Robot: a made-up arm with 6 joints.
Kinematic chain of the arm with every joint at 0, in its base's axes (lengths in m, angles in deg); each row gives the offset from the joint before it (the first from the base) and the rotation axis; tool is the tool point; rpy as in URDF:
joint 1: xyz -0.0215 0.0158 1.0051 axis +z
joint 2: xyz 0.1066 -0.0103 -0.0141 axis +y
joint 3: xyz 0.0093 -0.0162 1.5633 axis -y
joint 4: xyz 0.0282 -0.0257 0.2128 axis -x
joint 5: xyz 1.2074 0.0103 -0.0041 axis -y
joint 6: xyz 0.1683 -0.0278 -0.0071 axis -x
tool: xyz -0.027 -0.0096 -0.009 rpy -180 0 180
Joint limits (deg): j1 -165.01..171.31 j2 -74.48..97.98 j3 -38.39..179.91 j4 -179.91..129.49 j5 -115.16..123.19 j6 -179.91..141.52
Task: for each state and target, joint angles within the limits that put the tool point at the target. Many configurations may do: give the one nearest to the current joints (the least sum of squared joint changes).
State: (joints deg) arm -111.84 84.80 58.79 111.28 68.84 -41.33
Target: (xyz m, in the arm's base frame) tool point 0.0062 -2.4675 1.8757
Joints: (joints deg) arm -91.07 44.47 26.76 115.39 79.18 -41.62
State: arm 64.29 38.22 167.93 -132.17 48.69 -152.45
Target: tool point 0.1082 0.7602 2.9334
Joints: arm 89.20 58.82 174.44 -134.33 48.04 -152.47
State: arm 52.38 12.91 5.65 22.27 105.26 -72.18
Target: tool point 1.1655 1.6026 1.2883
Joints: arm 53.46 39.14 -22.52 23.26 104.56 -72.27
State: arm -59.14 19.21 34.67 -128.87 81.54 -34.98
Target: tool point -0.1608 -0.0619 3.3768
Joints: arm -62.75 -31.32 19.07 -121.14 90.64 -35.38
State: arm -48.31 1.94 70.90 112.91 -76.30 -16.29
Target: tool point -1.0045 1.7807 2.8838
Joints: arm -65.77 -43.29 88.04 115.67 -73.41 -15.94
